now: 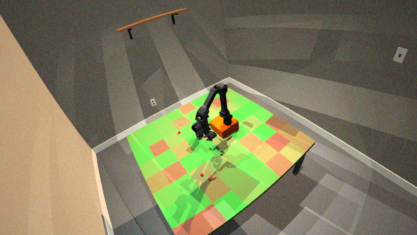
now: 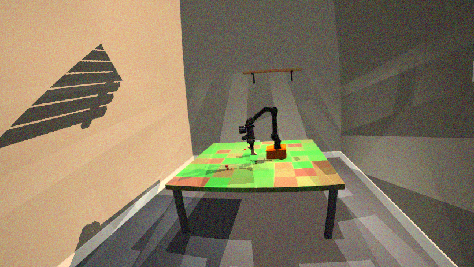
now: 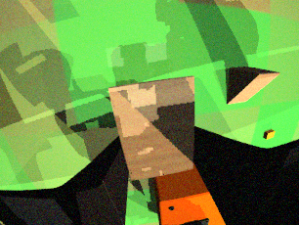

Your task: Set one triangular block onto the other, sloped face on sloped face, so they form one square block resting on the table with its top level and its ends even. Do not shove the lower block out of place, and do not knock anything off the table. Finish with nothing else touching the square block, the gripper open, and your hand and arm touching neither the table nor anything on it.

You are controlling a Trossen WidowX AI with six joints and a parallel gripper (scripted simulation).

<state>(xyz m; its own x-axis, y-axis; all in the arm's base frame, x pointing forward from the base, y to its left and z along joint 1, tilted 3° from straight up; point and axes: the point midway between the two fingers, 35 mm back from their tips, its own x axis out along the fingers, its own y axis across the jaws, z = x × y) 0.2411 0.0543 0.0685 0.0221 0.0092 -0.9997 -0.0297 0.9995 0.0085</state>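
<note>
Right now my gripper tip is 260 mm to the left of the small yellow piece, 120 mm past it and 100 mm above it. Also, from my gripper tip: small tan block: 250 mm to the left, 150 mm ahead, 100 mm below; tan triangular block: 10 mm above.
</note>
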